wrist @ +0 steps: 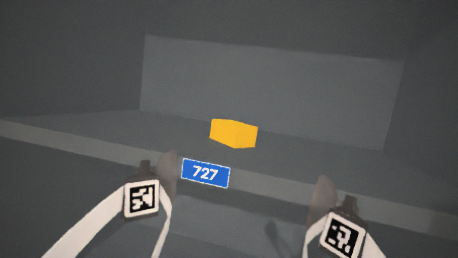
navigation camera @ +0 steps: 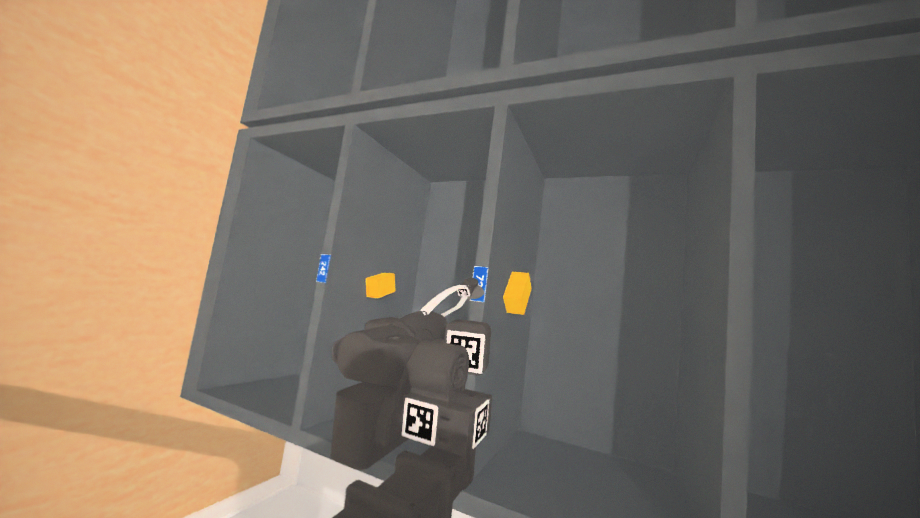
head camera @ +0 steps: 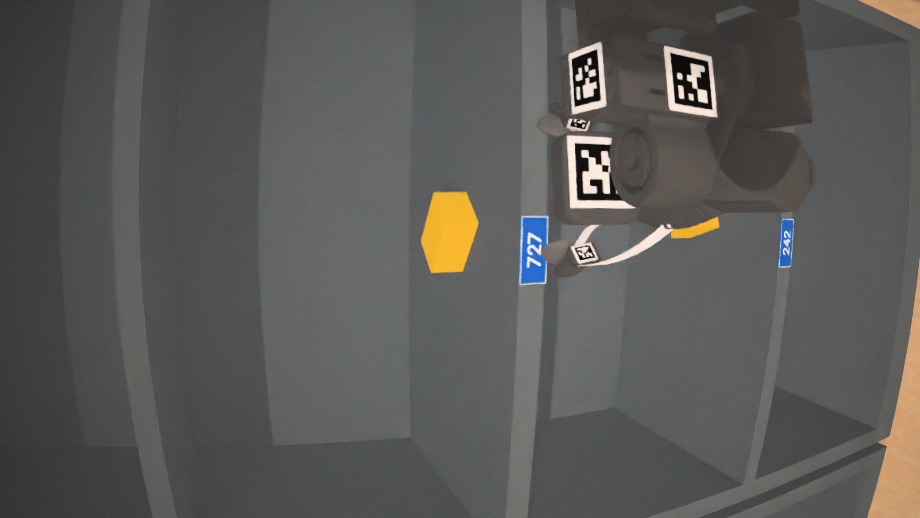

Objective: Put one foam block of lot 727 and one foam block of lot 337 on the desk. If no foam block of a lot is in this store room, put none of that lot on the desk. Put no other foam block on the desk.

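Note:
A yellow foam block lies on a shelf board behind the blue label 727. A second yellow block lies one board lower, behind the label 242; my wrist partly covers it in the head view. My gripper is open and empty, its fingertips apart in front of the 727 board's edge. In the wrist view the 727 block shows beyond and above the gap between the fingertips. No 337 label shows, nor does the desk.
The grey shelf unit has boards above and below the 727 board and side walls. A neighbouring unit stands beside it, past a narrow gap. The wooden floor and a white surface show in the navigation view.

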